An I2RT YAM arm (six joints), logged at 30 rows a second.
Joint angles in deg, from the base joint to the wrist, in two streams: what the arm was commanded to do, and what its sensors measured. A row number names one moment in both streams.
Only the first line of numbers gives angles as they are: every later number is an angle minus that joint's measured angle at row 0.
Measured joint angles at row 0:
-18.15, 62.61, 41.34, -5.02, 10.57, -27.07
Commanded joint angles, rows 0 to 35:
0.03, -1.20, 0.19, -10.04, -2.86, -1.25
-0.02, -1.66, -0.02, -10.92, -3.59, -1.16
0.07, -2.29, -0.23, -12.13, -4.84, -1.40
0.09, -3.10, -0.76, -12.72, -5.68, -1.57
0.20, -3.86, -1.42, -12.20, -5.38, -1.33
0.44, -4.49, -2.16, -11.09, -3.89, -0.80
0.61, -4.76, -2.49, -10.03, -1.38, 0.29
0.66, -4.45, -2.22, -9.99, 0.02, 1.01
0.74, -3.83, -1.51, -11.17, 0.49, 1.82
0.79, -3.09, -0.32, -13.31, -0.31, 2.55
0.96, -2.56, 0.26, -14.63, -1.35, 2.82
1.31, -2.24, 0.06, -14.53, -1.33, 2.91
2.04, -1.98, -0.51, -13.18, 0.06, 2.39
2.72, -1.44, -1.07, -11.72, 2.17, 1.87
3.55, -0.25, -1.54, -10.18, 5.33, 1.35
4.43, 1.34, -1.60, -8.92, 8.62, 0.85
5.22, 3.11, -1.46, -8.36, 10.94, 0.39
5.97, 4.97, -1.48, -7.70, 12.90, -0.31
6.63, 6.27, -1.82, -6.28, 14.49, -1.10
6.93, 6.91, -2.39, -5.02, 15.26, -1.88
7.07, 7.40, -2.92, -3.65, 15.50, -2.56
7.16, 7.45, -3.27, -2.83, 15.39, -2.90
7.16, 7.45, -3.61, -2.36, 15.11, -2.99
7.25, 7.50, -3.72, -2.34, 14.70, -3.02
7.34, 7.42, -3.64, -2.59, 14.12, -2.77
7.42, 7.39, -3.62, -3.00, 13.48, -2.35
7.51, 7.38, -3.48, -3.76, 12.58, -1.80
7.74, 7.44, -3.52, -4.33, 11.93, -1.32
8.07, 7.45, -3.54, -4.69, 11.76, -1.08
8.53, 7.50, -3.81, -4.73, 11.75, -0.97
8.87, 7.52, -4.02, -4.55, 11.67, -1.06
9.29, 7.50, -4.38, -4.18, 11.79, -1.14
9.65, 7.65, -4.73, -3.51, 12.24, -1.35
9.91, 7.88, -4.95, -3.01, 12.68, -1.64
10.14, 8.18, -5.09, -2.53, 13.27, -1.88
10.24, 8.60, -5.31, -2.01, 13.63, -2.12
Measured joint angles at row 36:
9.88, 8.00, -4.87, -4.13, 12.30, -1.44
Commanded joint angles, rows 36 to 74:
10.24, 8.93, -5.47, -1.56, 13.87, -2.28
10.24, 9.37, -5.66, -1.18, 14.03, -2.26
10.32, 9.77, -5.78, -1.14, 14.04, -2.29
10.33, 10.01, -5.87, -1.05, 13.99, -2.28
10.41, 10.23, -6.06, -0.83, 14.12, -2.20
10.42, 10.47, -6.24, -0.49, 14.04, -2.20
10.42, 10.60, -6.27, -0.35, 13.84, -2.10
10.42, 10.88, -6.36, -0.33, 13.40, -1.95
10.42, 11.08, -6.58, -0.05, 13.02, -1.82
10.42, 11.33, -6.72, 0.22, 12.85, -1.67
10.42, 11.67, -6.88, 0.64, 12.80, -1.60
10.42, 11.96, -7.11, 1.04, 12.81, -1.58
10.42, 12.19, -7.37, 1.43, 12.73, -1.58
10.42, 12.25, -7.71, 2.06, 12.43, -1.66
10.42, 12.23, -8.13, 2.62, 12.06, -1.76
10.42, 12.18, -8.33, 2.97, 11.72, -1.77
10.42, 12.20, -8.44, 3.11, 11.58, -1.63
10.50, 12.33, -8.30, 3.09, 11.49, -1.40
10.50, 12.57, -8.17, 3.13, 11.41, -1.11
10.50, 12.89, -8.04, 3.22, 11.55, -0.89
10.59, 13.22, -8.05, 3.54, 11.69, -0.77
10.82, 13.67, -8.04, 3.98, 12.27, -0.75
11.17, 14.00, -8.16, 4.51, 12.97, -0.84
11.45, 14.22, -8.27, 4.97, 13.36, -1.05
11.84, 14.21, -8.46, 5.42, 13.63, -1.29
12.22, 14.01, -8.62, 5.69, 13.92, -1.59
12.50, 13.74, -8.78, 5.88, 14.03, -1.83
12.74, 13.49, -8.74, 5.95, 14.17, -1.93
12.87, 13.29, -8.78, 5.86, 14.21, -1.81
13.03, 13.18, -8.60, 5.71, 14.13, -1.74
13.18, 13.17, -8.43, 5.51, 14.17, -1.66
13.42, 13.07, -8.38, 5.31, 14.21, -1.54
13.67, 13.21, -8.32, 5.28, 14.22, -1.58
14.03, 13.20, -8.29, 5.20, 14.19, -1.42
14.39, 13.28, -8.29, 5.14, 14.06, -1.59
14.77, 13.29, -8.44, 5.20, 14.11, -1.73
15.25, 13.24, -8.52, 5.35, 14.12, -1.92
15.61, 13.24, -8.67, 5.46, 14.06, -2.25
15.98, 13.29, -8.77, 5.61, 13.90, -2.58
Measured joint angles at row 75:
15.32, 13.35, -8.57, 4.40, 13.66, -1.64
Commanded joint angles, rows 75 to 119:
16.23, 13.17, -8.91, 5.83, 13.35, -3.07
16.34, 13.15, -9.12, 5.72, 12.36, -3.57
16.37, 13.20, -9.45, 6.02, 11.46, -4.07
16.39, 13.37, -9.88, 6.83, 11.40, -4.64
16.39, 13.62, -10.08, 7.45, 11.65, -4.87
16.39, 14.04, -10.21, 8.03, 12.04, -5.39
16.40, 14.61, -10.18, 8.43, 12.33, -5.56
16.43, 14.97, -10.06, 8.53, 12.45, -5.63
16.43, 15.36, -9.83, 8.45, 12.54, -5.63
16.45, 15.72, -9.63, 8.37, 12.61, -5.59
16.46, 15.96, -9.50, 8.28, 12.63, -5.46
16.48, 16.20, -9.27, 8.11, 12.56, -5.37
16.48, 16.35, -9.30, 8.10, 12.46, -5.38
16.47, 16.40, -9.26, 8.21, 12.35, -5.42
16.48, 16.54, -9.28, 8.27, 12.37, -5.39
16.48, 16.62, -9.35, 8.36, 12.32, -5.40
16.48, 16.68, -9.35, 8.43, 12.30, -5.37
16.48, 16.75, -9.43, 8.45, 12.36, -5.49
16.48, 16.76, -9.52, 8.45, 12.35, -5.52
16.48, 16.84, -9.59, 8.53, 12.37, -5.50
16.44, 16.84, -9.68, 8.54, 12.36, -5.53
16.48, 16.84, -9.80, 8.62, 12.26, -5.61
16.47, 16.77, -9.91, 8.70, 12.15, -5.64
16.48, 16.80, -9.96, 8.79, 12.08, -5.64
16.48, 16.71, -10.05, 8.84, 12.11, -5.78
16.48, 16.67, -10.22, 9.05, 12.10, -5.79
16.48, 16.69, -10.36, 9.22, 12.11, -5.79
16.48, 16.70, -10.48, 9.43, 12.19, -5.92
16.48, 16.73, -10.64, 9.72, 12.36, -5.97
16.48, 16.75, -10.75, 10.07, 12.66, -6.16
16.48, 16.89, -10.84, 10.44, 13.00, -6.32
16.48, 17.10, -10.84, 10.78, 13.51, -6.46
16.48, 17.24, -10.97, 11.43, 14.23, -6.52
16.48, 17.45, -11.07, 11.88, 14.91, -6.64
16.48, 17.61, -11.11, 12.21, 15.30, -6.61
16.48, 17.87, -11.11, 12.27, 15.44, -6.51
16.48, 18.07, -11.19, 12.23, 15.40, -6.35
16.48, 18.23, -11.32, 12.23, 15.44, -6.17
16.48, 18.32, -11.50, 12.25, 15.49, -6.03
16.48, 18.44, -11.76, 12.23, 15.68, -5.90
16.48, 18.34, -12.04, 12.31, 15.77, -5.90
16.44, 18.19, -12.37, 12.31, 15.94, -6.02
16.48, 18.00, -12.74, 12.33, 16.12, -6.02
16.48, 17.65, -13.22, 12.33, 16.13, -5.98
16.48, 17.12, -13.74, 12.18, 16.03, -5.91
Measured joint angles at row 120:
16.50, 17.86, -12.76, 12.44, 15.17, -5.27
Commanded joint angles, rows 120 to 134:
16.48, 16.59, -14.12, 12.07, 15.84, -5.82
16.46, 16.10, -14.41, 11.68, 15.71, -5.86
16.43, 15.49, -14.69, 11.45, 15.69, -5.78
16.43, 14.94, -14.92, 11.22, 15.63, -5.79
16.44, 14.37, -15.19, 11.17, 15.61, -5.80
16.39, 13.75, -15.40, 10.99, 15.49, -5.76
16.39, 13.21, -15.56, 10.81, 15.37, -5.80
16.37, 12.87, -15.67, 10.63, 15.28, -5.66
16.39, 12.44, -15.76, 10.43, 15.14, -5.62
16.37, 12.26, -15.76, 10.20, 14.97, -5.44
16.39, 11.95, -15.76, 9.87, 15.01, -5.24
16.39, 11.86, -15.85, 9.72, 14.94, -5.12
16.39, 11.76, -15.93, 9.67, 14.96, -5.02
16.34, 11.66, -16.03, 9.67, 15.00, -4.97
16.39, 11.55, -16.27, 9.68, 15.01, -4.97
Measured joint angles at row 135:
16.41, 11.87, -15.93, 10.52, 15.17, -5.22
